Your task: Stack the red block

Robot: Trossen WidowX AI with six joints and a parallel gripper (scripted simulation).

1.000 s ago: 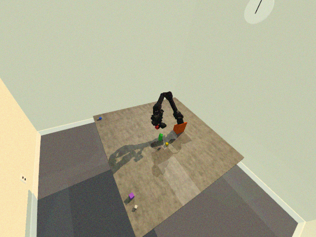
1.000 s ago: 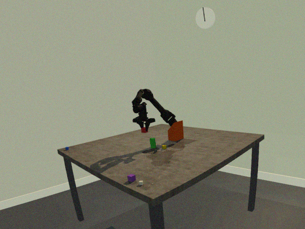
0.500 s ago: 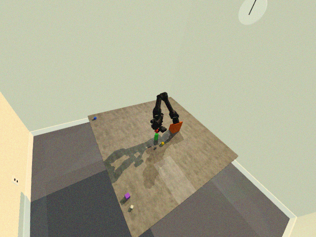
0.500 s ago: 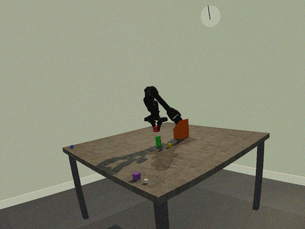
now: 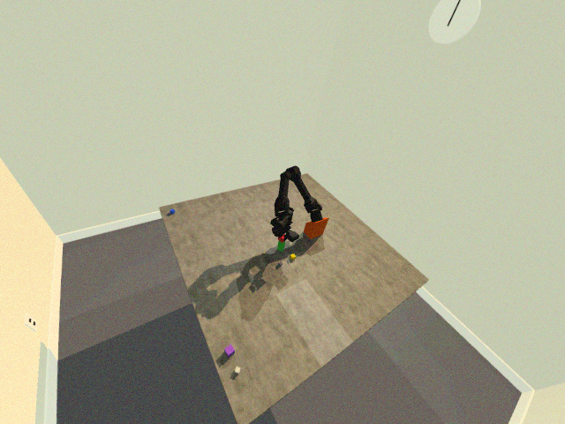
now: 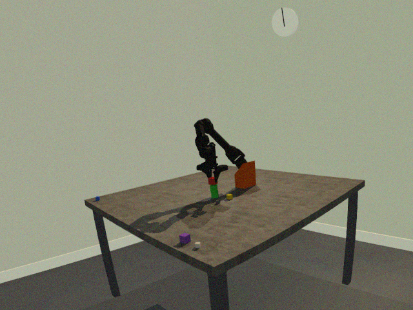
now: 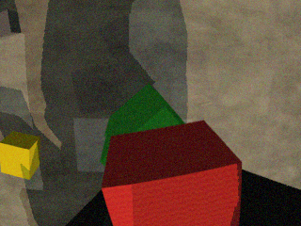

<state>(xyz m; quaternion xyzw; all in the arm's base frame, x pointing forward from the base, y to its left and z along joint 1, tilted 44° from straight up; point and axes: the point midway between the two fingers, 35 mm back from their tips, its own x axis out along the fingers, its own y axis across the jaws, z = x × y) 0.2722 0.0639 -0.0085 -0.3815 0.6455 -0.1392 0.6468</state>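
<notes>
My gripper tip is now 9 cm to the right of the yellow block, 8 cm above it and 4 cm past it. Also, from my gripper tip: purple block (45 cm to the left, 44 cm ahead, 7 cm below); red block (1 cm above); white block (53 cm to the left, 43 cm ahead, 8 cm below).
</notes>
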